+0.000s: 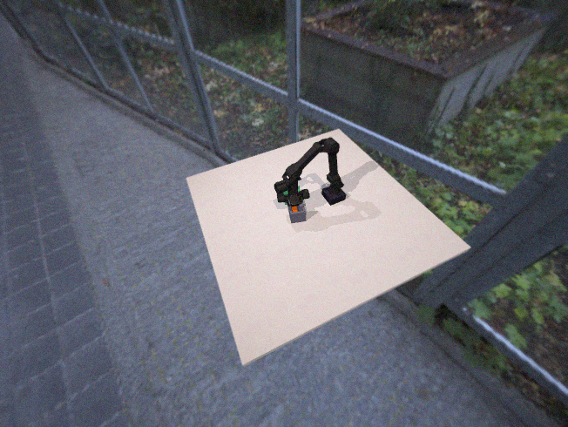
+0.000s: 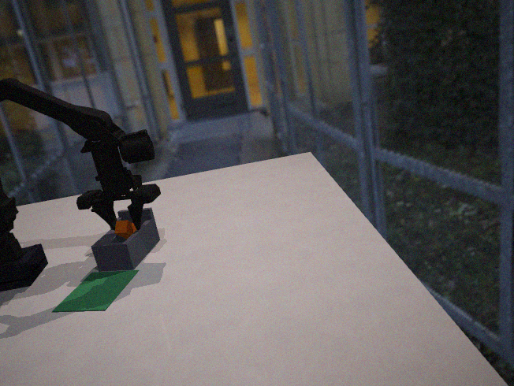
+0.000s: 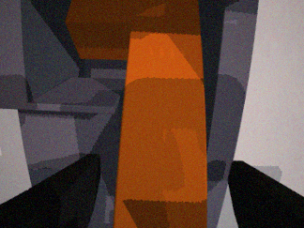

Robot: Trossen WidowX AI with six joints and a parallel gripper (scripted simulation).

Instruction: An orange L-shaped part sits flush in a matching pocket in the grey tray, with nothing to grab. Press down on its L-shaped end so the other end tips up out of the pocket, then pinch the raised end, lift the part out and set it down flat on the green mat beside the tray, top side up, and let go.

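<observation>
Right now the green mat is 14 cm to the right of my gripper tip, 8 cm below it and 3 cm behind it. Round my gripper tip: orange L-shaped part 3 cm to the left, 3 cm below, 1 cm behind.
</observation>
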